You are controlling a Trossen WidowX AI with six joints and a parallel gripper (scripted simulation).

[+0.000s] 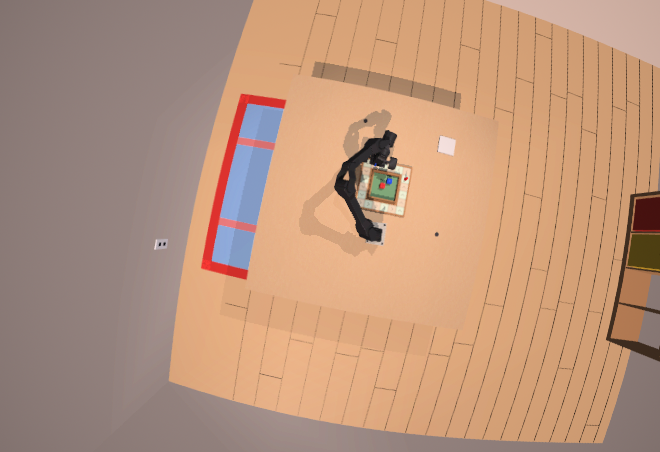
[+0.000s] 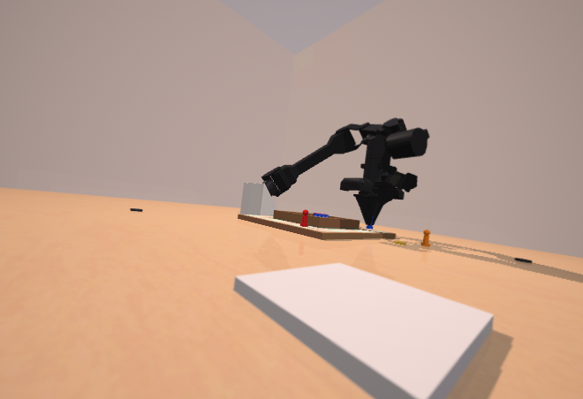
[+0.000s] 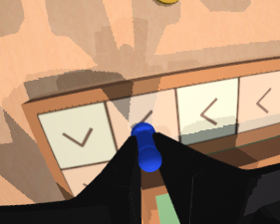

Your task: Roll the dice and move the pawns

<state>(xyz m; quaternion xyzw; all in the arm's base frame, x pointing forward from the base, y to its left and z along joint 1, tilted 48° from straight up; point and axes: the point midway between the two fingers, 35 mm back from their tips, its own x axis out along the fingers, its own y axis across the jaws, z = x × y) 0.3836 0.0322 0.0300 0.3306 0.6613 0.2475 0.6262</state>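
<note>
Now: gripper tip 80 mm short of the small yellow piece, 40 mm to the left of it and 20 mm above it. Also, from my gripper tip: orange pawn: 120 mm ahead, 20 mm to the left, 10 mm below; then blue pawn: 10 mm above; then tray: 110 mm behind, 60 mm to the right, 20 mm below.
</note>
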